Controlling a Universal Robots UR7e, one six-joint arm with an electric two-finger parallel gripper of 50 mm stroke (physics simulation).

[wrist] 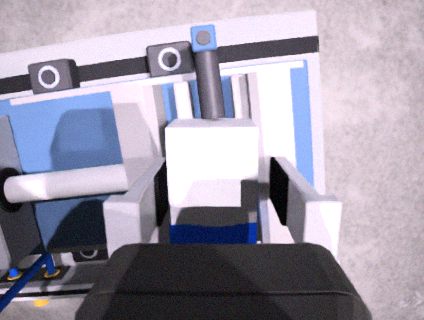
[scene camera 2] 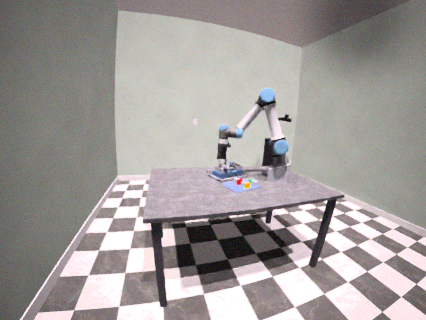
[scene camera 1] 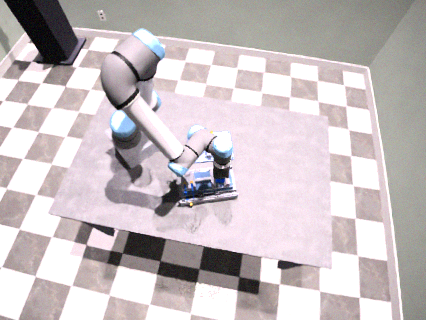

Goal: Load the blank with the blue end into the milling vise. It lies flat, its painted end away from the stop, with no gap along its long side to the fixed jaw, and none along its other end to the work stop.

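The blank [wrist: 212, 155], pale with a dark blue end [wrist: 214, 234], lies flat in the milling vise [scene camera 1: 202, 176] [scene camera 2: 228, 173]. Its blue end points away from the work stop [wrist: 209, 82], a dark rod with a blue block. Its other end is at the rod's tip; contact there is hard to judge. The pale fixed jaw [wrist: 275, 115] is on the right in the wrist view, the moving jaw [wrist: 136, 117] on the left. Any slim gap to the fixed jaw is hidden. My gripper [wrist: 220, 177] [scene camera 2: 222, 164] is open, its fingers on either side of the blank, apart from it.
The vise's screw [wrist: 70, 184] and dark clamp blocks [wrist: 54, 76] [wrist: 170, 59] are left of the stop in the wrist view. Blue hoses [wrist: 25, 281] are at lower left. Red [scene camera 2: 239, 182] and yellow [scene camera 2: 247, 185] pieces lie on a blue mat [scene camera 2: 231, 187] beside the vise.
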